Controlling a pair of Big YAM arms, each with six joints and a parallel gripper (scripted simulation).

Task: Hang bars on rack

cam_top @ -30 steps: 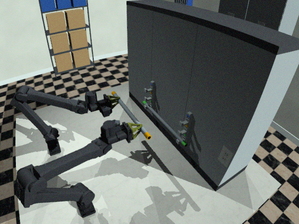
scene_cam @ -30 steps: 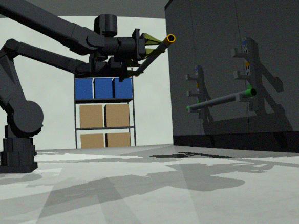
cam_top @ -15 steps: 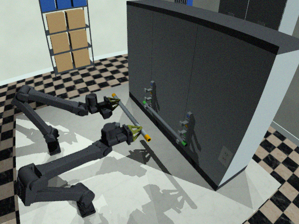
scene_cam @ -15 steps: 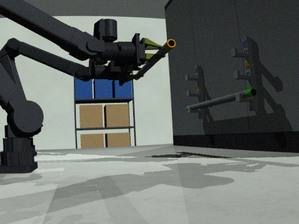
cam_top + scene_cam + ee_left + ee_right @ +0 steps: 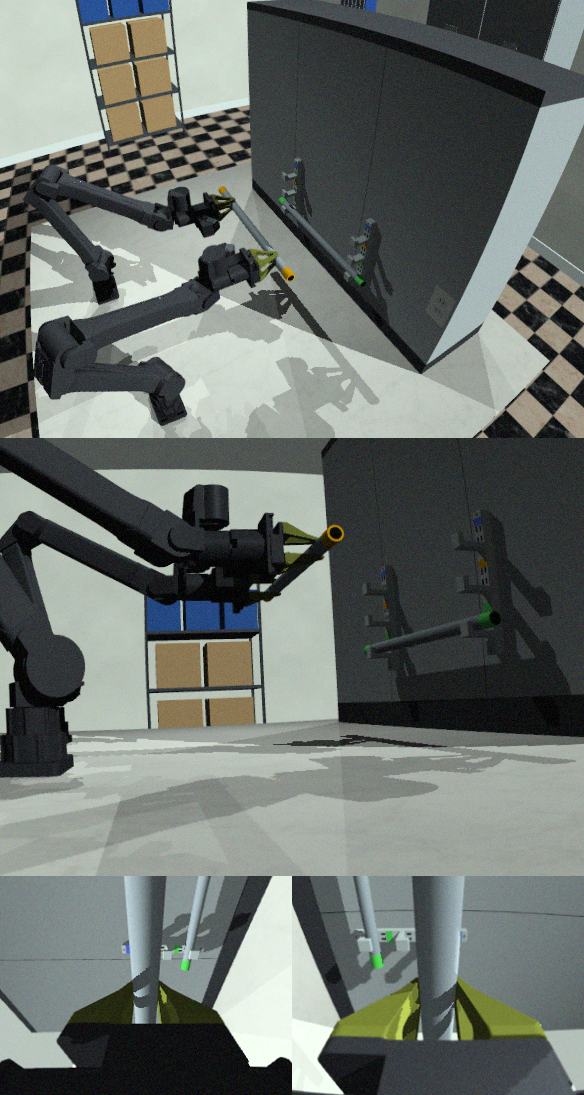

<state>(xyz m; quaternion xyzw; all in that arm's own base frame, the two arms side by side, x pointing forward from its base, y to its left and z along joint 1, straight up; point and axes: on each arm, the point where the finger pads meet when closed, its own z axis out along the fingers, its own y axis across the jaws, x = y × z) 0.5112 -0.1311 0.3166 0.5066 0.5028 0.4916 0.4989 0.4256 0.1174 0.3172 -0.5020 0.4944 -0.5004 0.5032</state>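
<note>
The orange-ended bar lies 20 mm behind my left hand and 150 mm to the right of it. Round my left hand: green-ended bar 220 mm ahead, 190 mm to the right, 130 mm below; grey cabinet wall 420 mm ahead, 180 mm to the right, 130 mm above; wall outlet 190 mm ahead, 700 mm to the right, 20 mm below.
</note>
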